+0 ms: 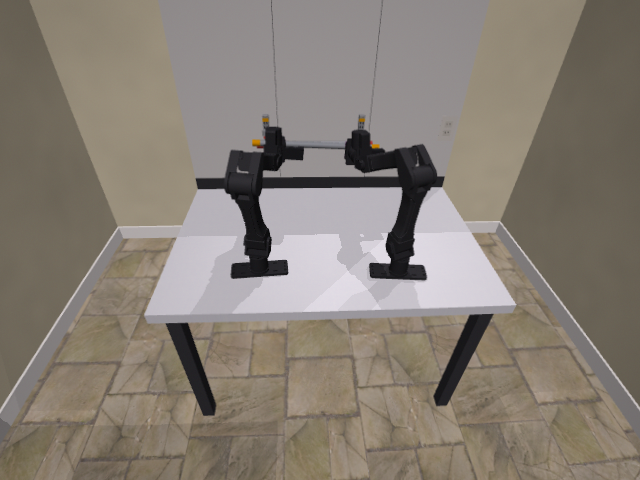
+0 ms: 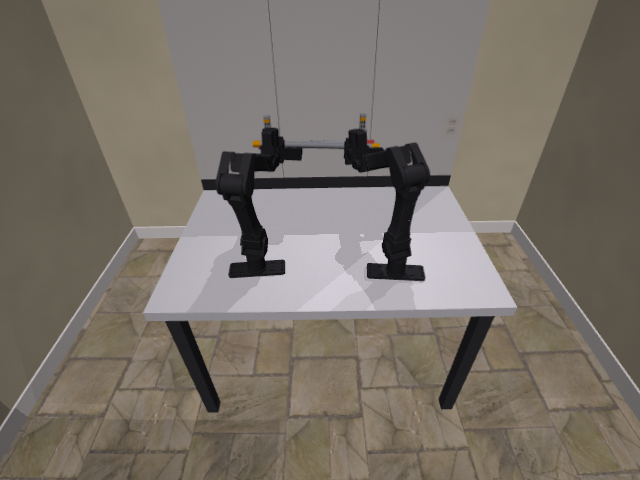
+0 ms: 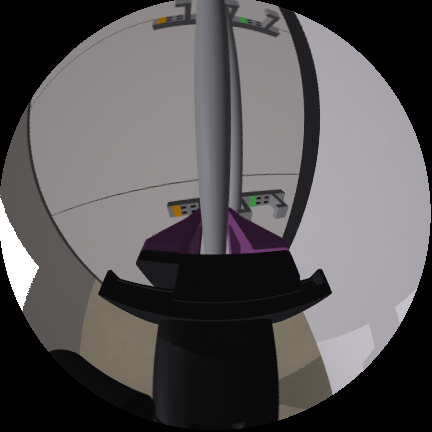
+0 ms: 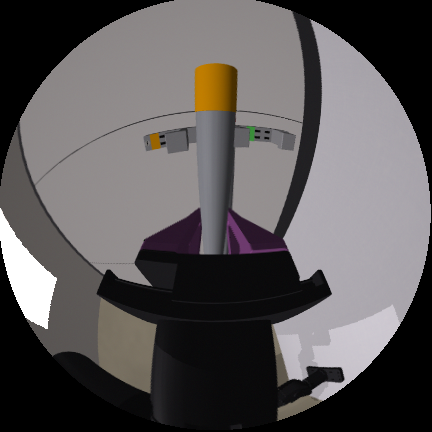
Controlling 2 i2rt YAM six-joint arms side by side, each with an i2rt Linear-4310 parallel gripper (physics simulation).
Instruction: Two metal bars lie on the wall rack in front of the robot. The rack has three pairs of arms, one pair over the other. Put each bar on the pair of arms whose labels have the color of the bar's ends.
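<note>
The bar with orange ends is held about level in front of the wall rack. My left gripper is shut on it near its left end, and my right gripper near its right end. The bar with red ends lies close behind it on the rack, mostly hidden. Orange labels mark the top arms; green labels mark the bottom ones. The red labels are hidden.
Both arms stand on the white table and reach up toward the grey wall panel. A dark strip runs along the table's back edge, below the rack. A wall socket is at the right.
</note>
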